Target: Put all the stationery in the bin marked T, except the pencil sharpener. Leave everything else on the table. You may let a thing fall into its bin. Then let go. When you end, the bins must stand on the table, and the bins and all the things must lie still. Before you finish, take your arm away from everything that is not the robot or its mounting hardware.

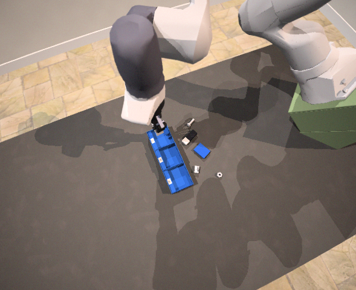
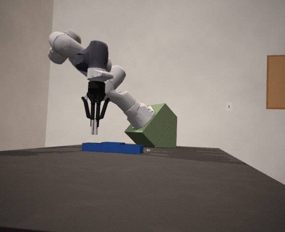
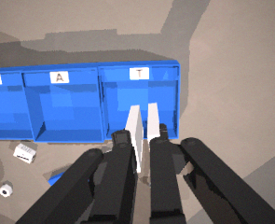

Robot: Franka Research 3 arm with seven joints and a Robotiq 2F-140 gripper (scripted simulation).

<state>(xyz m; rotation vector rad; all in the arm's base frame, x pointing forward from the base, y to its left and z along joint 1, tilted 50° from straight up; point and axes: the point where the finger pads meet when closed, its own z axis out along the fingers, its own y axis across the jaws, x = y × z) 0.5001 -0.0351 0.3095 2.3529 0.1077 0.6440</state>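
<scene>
Right now the blue bin is 9 cm to the left of my hand, 8 cm below it and 2 cm ahead of it. From my hand the other things lie so: black-and-white block 10 cm below, 9 cm behind, 7 cm to the left; then white bolt 13 cm behind, 10 cm below, 2 cm to the left; then flat blue block 14 cm to the left, 10 cm below, 10 cm behind.
</scene>
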